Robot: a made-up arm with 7 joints.
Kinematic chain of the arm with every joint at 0, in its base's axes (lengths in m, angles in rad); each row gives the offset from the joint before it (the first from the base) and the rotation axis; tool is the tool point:
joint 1: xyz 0 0.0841 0 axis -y
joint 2: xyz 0 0.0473 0 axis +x
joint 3: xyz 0 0 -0.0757 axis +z
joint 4: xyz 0 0 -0.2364 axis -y
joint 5: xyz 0 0 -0.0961 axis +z
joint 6: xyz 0 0 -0.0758 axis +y
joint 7: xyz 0 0 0 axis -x
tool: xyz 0 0 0
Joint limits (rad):
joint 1: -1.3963..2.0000
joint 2: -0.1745..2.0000
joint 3: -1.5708..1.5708
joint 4: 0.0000..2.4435
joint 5: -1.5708..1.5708
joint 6: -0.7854..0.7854
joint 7: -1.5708..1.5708
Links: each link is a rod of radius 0.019 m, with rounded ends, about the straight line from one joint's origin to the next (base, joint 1, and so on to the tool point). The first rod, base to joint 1, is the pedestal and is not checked.
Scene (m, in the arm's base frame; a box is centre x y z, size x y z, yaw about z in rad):
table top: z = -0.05
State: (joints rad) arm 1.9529 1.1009 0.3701 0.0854 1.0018 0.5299 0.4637
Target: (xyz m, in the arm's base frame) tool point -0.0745 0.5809 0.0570
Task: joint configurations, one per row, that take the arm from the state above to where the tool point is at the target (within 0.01 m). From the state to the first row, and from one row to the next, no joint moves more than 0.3 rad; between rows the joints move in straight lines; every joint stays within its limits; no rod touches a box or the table.
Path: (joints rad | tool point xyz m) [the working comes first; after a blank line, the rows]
Joints at the target: 2.0000 1.5173 0.6874 0.6732 1.0018 0.5299 0.4637
Straight joint move there: clear.

1: 1.9764 1.3091 0.5288 0.3793 1.0018 0.5299 0.4637 | 0.0620 0.5954 0.0864
2: 2.0000 1.5173 0.6874 0.6732 1.0018 0.5299 0.4637 | -0.0745 0.5809 0.0570

